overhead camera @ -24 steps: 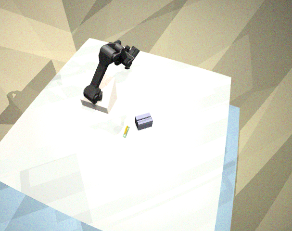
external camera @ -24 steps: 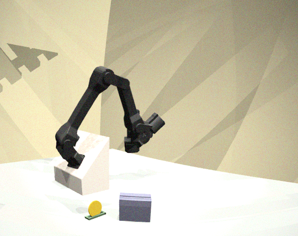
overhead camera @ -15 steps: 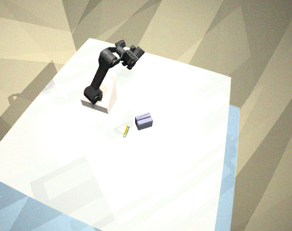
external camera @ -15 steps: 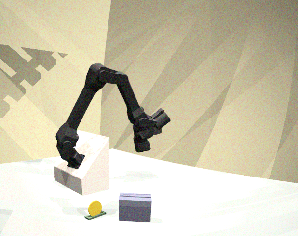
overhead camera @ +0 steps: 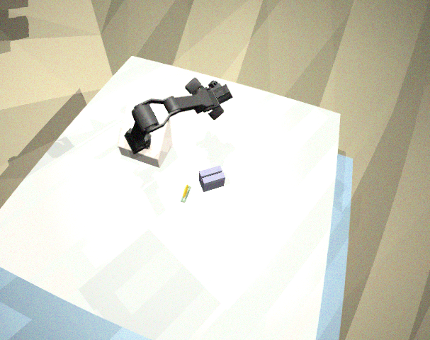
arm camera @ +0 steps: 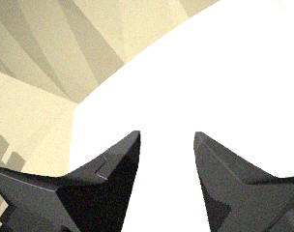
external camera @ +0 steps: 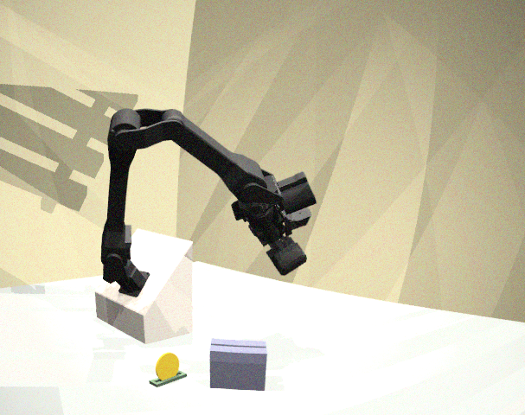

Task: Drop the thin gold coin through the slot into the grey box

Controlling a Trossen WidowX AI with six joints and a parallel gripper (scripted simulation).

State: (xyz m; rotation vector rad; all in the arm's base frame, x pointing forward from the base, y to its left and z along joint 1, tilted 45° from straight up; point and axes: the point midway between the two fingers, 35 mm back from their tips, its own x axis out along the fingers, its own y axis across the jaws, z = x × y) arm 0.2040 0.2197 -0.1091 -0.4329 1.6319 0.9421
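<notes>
Right now the gold coin is 40 mm ahead of my gripper tip, 400 mm to the right of it and 150 mm below it.
</notes>
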